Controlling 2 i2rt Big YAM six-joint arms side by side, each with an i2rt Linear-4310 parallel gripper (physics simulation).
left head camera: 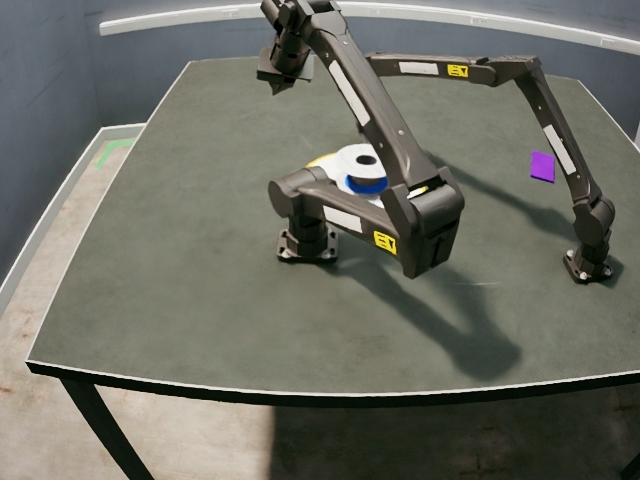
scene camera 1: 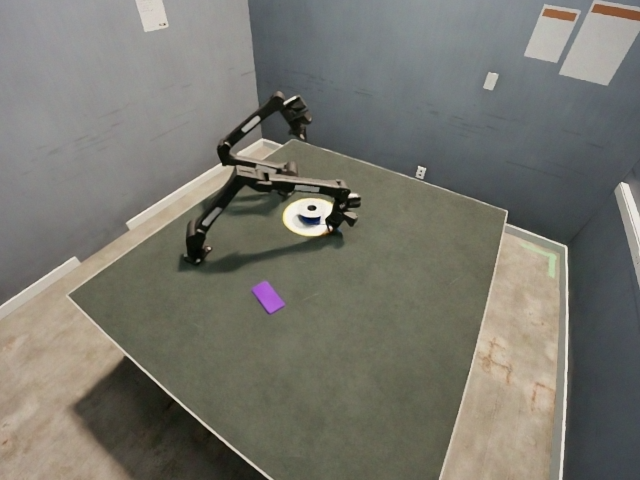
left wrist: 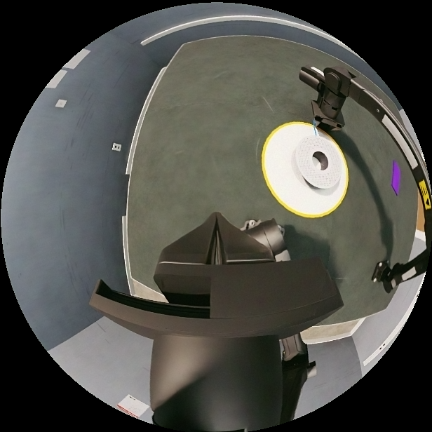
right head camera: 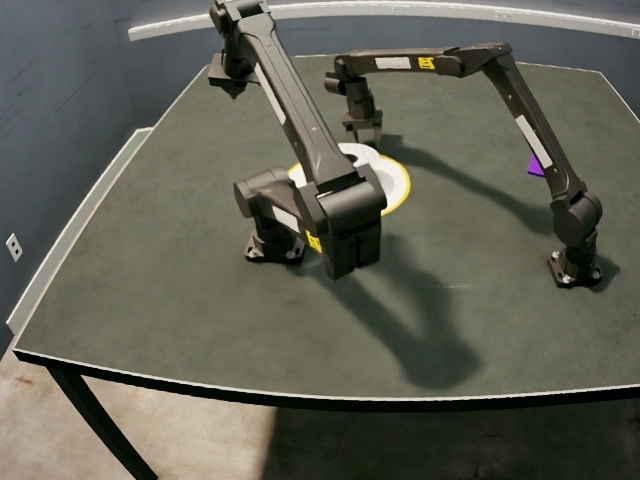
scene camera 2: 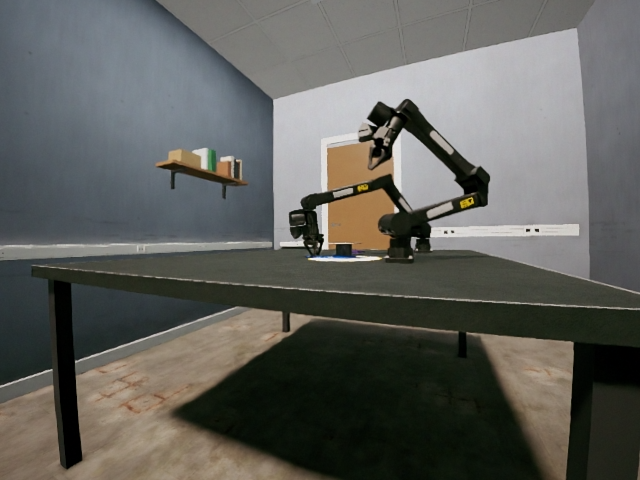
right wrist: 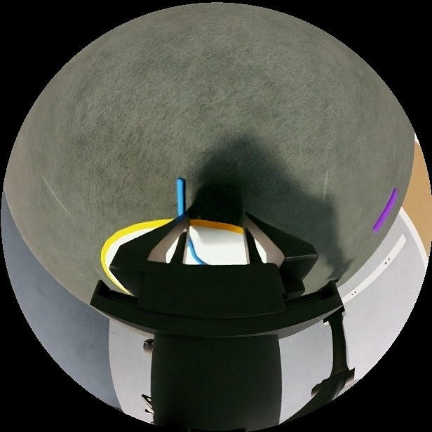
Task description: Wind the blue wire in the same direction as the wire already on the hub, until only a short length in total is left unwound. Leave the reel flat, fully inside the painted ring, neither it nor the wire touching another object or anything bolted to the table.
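The white reel lies flat, within the yellow painted ring. Blue wire is wound on its hub. In the right wrist view a loose length of the wire crosses the ring's line beside the picture-left finger; whether they touch is unclear. My right gripper is partly open, low by the ring's edge. My left gripper is shut, empty and high above the table.
A flat purple block lies apart from the ring. The left arm's bolted base stands near the ring. The right arm's base is farther off. The left arm hides part of the ring in both head views.
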